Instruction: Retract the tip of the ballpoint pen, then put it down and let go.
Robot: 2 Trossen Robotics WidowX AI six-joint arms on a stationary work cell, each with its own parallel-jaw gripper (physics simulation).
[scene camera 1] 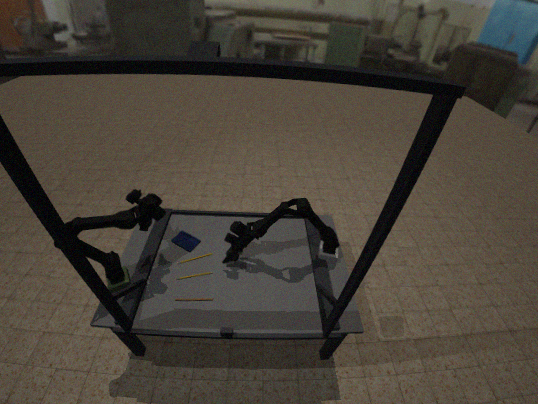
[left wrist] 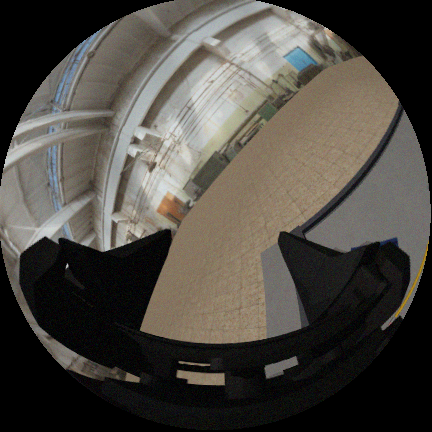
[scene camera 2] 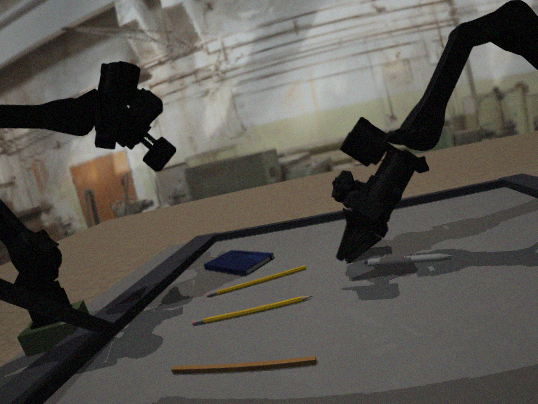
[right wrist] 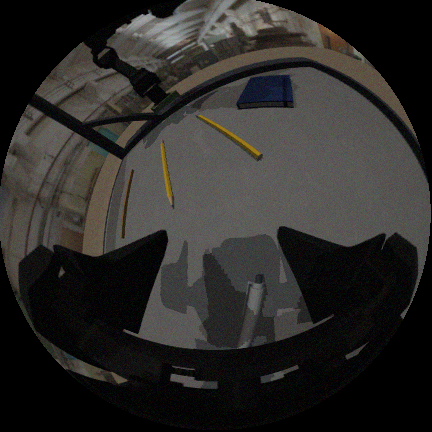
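Pixels of known places: left gripper, fingertip midpoint: [left wrist: 226,236] [scene camera 2: 146,137]; right gripper, fingertip midpoint: [scene camera 1: 224,258] [scene camera 2: 343,260] [right wrist: 223,234]; left arm's base at its link origin: [scene camera 1: 117,277] [right wrist: 161,99]; right arm's base at its link origin: [scene camera 1: 329,249].
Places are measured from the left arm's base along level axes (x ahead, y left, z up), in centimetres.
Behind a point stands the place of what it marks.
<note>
A pale grey-white ballpoint pen [scene camera 2: 431,257] @(y -21.8, x 63.2, z -3.2 cm) [right wrist: 255,302] @(y -14.7, x 57.3, z -2.9 cm) lies on the grey table. In the right wrist view its dark end and clip show between my spread fingers, and its lower part is hidden by the gripper body. Its tapered end points right in scene camera 2; whether the writing tip is out is too small to tell. My right gripper [scene camera 1: 227,261] @(y -13.0, x 51.7, z -1.7 cm) [scene camera 2: 350,257] @(y -13.0, x 51.7, z -1.7 cm) [right wrist: 223,234] @(y -13.0, x 51.7, z -1.7 cm) is open and empty, low over the table close to the pen's dark end. My left gripper [left wrist: 226,236] @(y 17.7, x 25.9, z 28.3 cm) is open and empty, raised high near the table's left edge, far from the pen.
A blue notebook [scene camera 1: 186,241] @(y 8.7, x 38.0, z -2.8 cm) [scene camera 2: 240,262] @(y 6.8, x 38.1, z -2.8 cm) [right wrist: 267,91] @(y 6.9, x 40.1, z -2.8 cm) lies toward the back left. Two yellow pencils [scene camera 2: 256,281] @(y -4.3, x 38.3, z -3.4 cm) [scene camera 2: 255,310] @(y -14.5, x 35.0, z -3.5 cm) and an orange-brown stick [scene camera 1: 194,299] @(y -26.3, x 29.7, z -3.5 cm) [scene camera 2: 245,365] @(y -26.7, x 30.2, z -3.3 cm) lie in front of it. A dark frame post [scene camera 1: 395,205] @(y -70.5, x 71.4, z 73.0 cm) rises at the table's right side.
</note>
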